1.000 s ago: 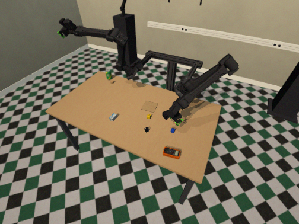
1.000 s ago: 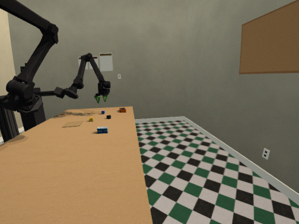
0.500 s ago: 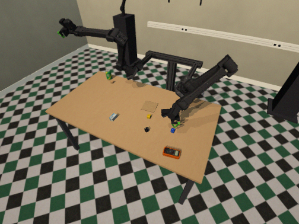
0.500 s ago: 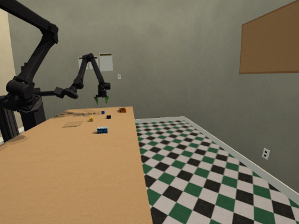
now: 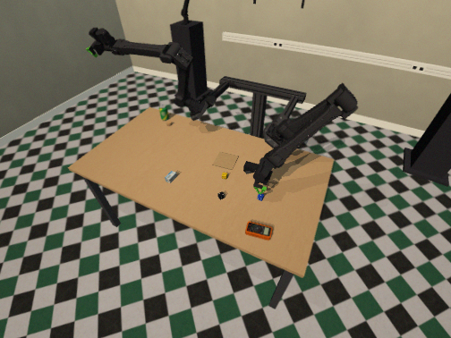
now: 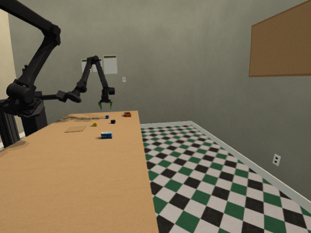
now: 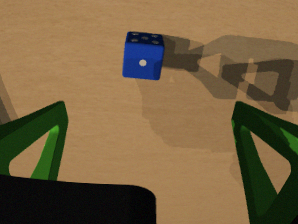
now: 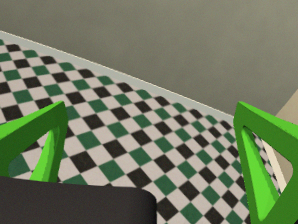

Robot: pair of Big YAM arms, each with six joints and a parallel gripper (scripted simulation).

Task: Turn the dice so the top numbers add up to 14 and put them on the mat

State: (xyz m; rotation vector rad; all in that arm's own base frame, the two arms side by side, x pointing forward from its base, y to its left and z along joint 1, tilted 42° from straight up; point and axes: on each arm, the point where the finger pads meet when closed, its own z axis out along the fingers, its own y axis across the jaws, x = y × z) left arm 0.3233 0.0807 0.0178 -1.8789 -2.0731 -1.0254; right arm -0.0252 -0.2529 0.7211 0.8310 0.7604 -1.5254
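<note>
Right now my left hand is 9 cm above the blue die. From my left hand the other things lie so: black die 20 cm to the right, 11 cm ahead, 9 cm below; tan mat 34 cm to the right, 17 cm behind, 10 cm below; yellow die 26 cm to the right, 9 cm below, 4 cm behind.
</note>
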